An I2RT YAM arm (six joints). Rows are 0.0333 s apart.
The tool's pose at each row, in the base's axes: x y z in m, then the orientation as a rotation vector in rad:
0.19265, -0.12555, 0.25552, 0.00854, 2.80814, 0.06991
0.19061, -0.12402, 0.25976, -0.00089, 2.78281, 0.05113
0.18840, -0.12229, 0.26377, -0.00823, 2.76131, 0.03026
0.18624, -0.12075, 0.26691, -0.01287, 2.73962, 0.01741
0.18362, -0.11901, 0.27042, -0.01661, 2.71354, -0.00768
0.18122, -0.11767, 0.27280, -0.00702, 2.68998, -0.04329
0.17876, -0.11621, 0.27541, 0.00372, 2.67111, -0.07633
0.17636, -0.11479, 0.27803, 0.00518, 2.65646, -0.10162
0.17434, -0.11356, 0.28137, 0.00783, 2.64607, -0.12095
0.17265, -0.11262, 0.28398, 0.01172, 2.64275, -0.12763
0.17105, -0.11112, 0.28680, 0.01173, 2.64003, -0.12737
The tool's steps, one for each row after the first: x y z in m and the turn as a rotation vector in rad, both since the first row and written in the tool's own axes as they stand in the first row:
0.00057, 0.00174, -0.00460, 0.01148, -0.02556, -0.00928
0.00137, 0.00367, -0.00902, 0.02489, -0.04723, -0.01737
0.00241, 0.00537, -0.01262, 0.03311, -0.06894, -0.02269
0.00377, 0.00729, -0.01670, 0.05019, -0.09503, -0.02901
0.00528, 0.00875, -0.01967, 0.07664, -0.11859, -0.02706
0.00677, 0.01034, -0.02287, 0.10168, -0.13710, -0.02380
0.00820, 0.01189, -0.02606, 0.12019, -0.15111, -0.02616
0.00904, 0.01329, -0.02981, 0.13461, -0.16090, -0.02684
0.00980, 0.01436, -0.03278, 0.13997, -0.16402, -0.02491
0.01041, 0.01601, -0.03590, 0.13982, -0.16675, -0.02494

